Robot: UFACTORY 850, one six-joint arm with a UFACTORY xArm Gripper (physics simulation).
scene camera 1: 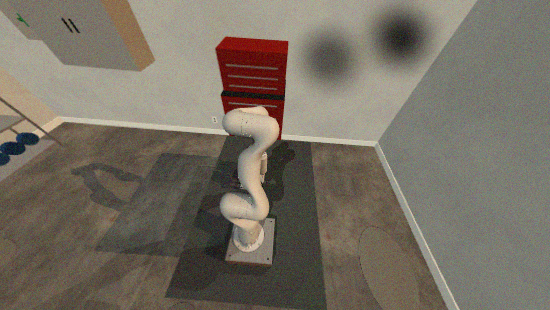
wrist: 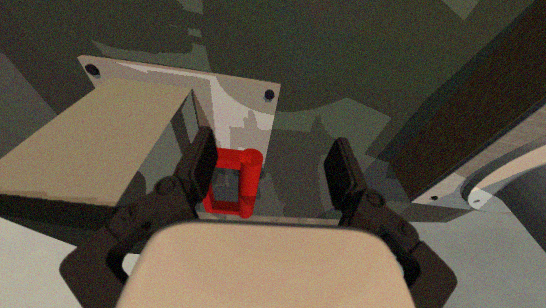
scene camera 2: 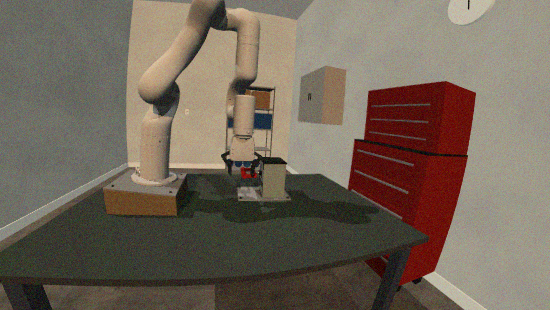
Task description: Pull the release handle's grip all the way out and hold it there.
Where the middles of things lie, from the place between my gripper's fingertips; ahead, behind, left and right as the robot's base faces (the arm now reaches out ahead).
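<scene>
Base plate (wrist: 240, 111): my hand is 70 mm to the right of it, 130 mm short of it and 120 mm above it.
</scene>
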